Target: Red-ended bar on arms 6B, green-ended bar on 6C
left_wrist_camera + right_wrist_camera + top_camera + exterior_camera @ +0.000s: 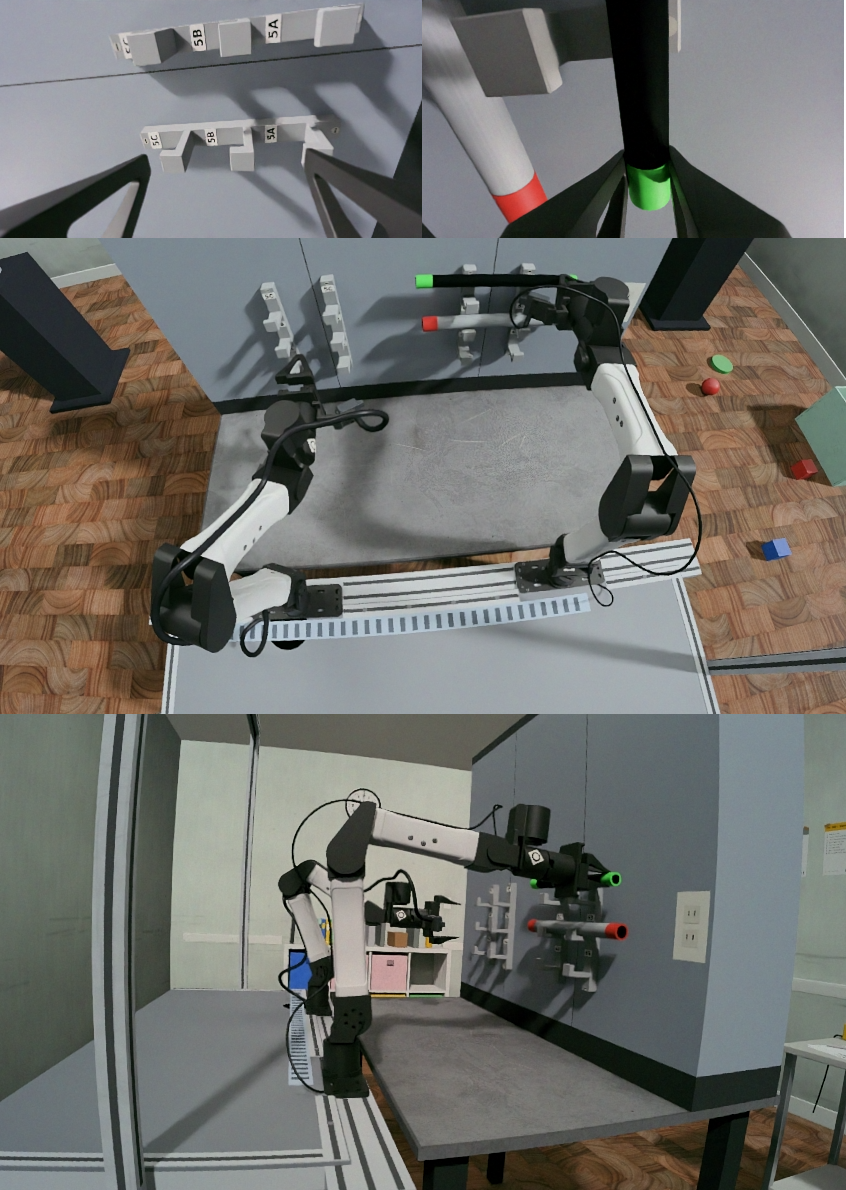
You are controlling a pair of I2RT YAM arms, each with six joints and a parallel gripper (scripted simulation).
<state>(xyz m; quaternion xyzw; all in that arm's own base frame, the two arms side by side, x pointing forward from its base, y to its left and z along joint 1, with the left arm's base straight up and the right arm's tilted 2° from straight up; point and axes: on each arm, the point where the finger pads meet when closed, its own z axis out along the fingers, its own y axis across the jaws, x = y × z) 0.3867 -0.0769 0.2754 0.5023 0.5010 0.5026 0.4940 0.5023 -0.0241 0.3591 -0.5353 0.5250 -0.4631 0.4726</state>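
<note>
My right gripper is now 130 mm to the right of the green-ended bar and 10 mm short of it. From my right hand the other things lie so: red-ended bar 120 mm to the left, 100 mm below, 10 mm ahead; outlet plate 190 mm to the right, 80 mm below, 40 mm ahead; rack strip 190 mm to the left, 110 mm below, 10 mm ahead.
</note>
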